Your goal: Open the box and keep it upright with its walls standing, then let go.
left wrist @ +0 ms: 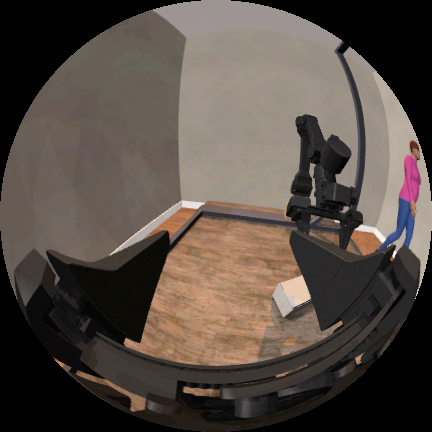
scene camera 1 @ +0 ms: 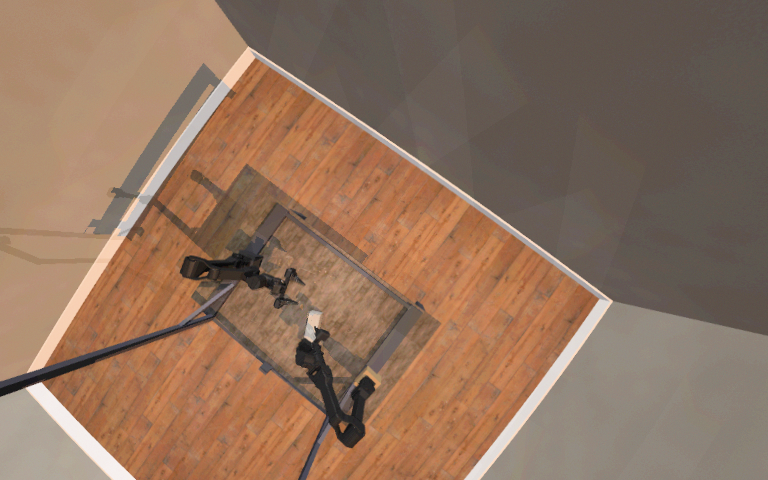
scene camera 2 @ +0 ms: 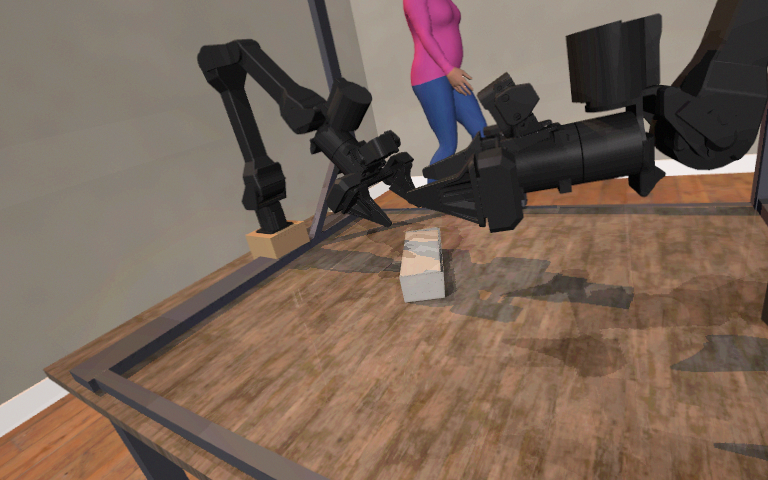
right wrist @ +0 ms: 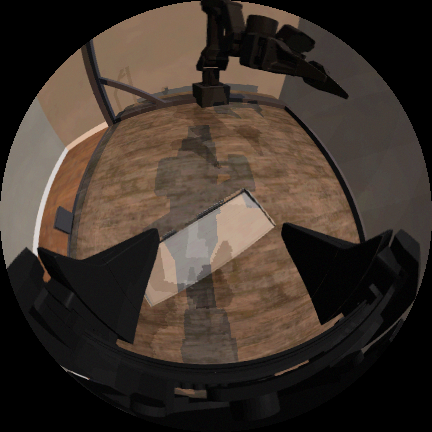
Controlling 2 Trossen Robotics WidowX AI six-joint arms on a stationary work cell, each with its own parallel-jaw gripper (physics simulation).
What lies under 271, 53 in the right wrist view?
My left gripper.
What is my left gripper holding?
Nothing.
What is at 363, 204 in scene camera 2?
My right gripper.
